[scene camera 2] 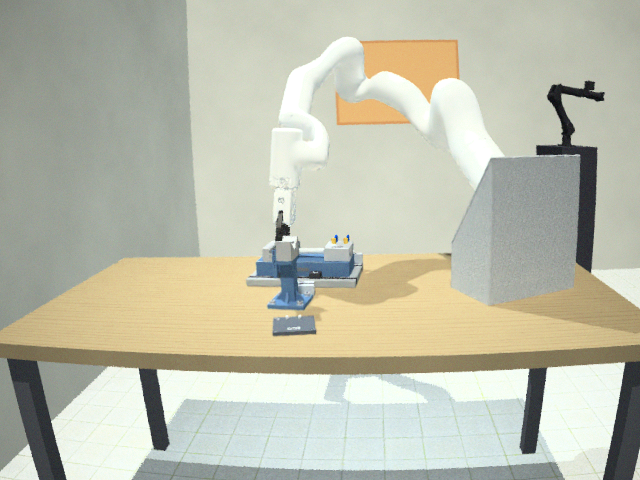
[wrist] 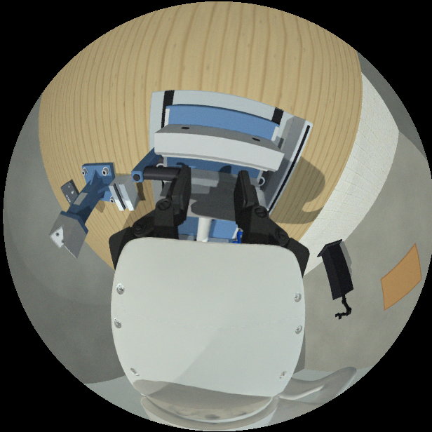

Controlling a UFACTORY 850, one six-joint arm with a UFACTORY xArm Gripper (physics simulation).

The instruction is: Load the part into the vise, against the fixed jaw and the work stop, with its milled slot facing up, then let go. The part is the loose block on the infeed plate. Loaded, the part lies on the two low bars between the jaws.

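Note:
My gripper (scene camera 2: 282, 238) (wrist: 213, 179) is low over the vise, with its fingers shut on the part (wrist: 205, 179), a grey block. Shade and matching greys blur the part's edges. Whether it touches the bars or the jaws, and which way its slot faces, I cannot tell. The fixed jaw (scene camera 2: 268, 252) (wrist: 217, 145) is the pale bar beyond the fingertips. The moving jaw (wrist: 215, 209) is shaded on the near side, with a white rod behind it. The work stop (wrist: 159, 173), a black pin on a blue bracket, is beside the left finger. The infeed plate (scene camera 2: 285, 326) (wrist: 69, 190) bears no block.
A blue stand (scene camera 2: 288, 279) (wrist: 90, 202) with a grey head rises in front of the vise and partly hides the gripper in the scene view. A pale block (scene camera 2: 307, 287) (wrist: 128, 193) shows by its foot. A grey housing (scene camera 2: 338, 251) with fittings is on the vise's right end.

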